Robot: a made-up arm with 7 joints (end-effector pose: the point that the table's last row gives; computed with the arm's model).
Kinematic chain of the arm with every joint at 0, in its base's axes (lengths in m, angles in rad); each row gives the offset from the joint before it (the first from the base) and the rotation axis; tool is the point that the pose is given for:
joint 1: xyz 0 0.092 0 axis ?
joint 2: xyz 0 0.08 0 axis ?
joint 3: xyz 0 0 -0.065 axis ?
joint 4: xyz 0 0 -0.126 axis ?
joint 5: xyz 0 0 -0.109 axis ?
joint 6: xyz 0 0 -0.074 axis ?
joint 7: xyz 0 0 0 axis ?
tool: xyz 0 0 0
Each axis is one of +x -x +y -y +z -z.
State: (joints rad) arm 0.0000 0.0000 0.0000 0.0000 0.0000 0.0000 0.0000
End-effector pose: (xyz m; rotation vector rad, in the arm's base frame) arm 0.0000 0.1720 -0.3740 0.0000 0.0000 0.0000
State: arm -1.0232 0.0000 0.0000 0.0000 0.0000 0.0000 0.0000
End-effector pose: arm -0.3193 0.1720 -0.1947 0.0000 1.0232 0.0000
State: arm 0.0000 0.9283 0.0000 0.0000 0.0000 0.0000 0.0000
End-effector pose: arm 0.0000 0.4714 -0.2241 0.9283 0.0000 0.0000
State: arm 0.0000 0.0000 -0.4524 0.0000 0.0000 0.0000 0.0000
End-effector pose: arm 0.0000 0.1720 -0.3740 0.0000 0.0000 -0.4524
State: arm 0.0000 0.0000 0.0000 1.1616 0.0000 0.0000 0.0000
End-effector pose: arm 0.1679 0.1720 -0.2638 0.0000 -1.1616 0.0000
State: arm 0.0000 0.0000 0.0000 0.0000 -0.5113 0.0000 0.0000
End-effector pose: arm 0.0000 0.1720 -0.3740 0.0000 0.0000 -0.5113
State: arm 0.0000 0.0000 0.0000 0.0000 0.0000 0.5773 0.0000
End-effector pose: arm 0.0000 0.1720 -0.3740 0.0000 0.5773 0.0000
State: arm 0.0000 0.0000 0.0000 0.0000 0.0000 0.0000 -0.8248
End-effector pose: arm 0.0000 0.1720 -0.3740 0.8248 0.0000 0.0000
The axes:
joint 1: -y
joint 2: +x
joint 3: +z
joint 4: -y
joint 5: +z
joint 6: +y
joint 7: -x

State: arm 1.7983 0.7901 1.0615 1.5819 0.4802 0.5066 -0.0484
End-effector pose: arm -0.0011 0.4187 0.0913 0.0643 2.4698 -1.2636
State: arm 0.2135 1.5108 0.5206 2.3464 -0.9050 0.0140 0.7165
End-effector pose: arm 0.0978 0.2387 0.0837 2.2862 -0.7581 -1.7060
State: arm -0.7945 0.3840 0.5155 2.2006 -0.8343 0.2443 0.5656
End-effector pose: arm 0.0546 0.2708 -0.1267 0.7814 -0.6482 -1.0243
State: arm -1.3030 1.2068 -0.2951 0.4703 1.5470 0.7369 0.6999
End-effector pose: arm -0.1223 0.4943 -0.1158 0.2185 0.6047 0.8726
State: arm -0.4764 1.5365 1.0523 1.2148 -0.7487 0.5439 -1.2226
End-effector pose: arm 0.1398 0.4317 0.0856 -2.7177 0.5870 0.0273
